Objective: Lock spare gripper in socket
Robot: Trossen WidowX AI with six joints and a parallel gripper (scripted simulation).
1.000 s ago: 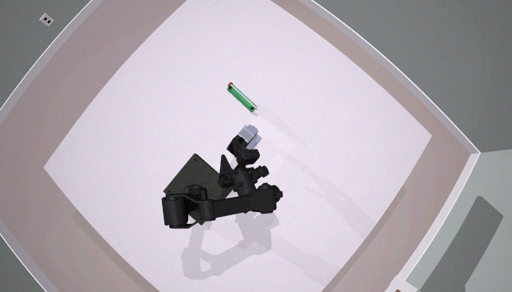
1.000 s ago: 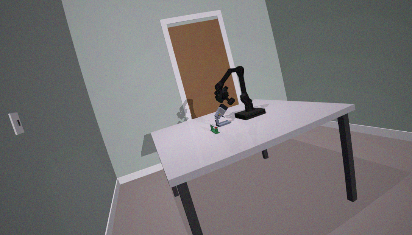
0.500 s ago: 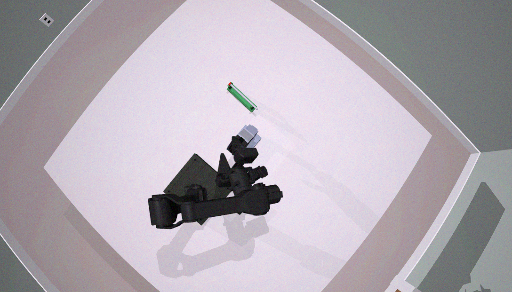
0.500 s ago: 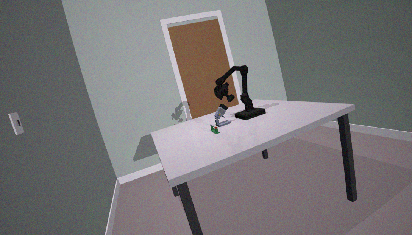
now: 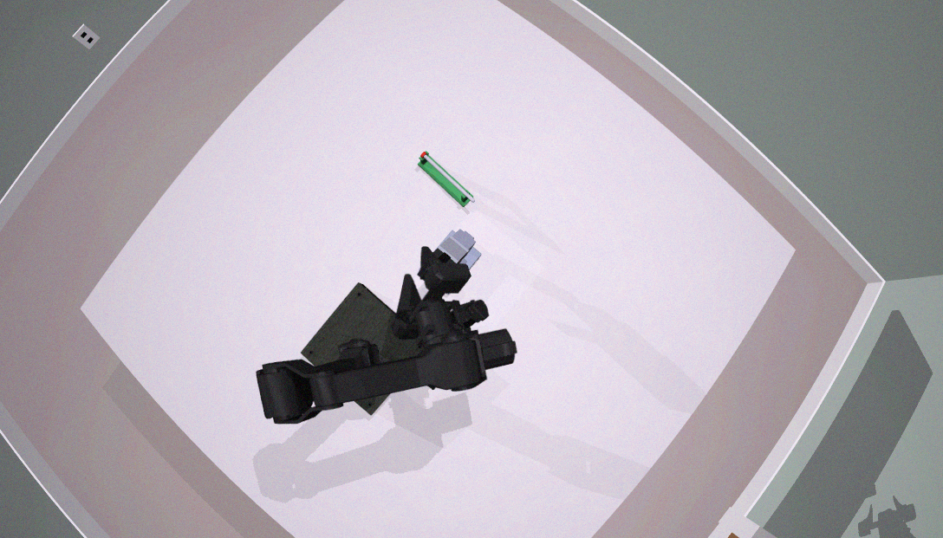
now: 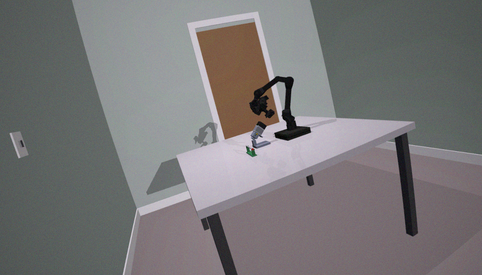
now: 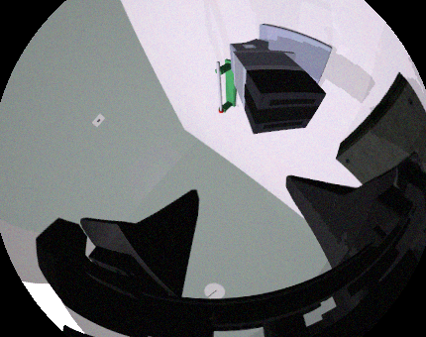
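My gripper tip is now 190 mm above the green cradle, 180 mm short of it and 90 mm to the right of it. The rest, counted from my gripper tip: mount: 160 mm below, 70 mm ahead, 30 mm to the right; then spare gripper: 100 mm below, 40 mm ahead, 30 mm to the right.
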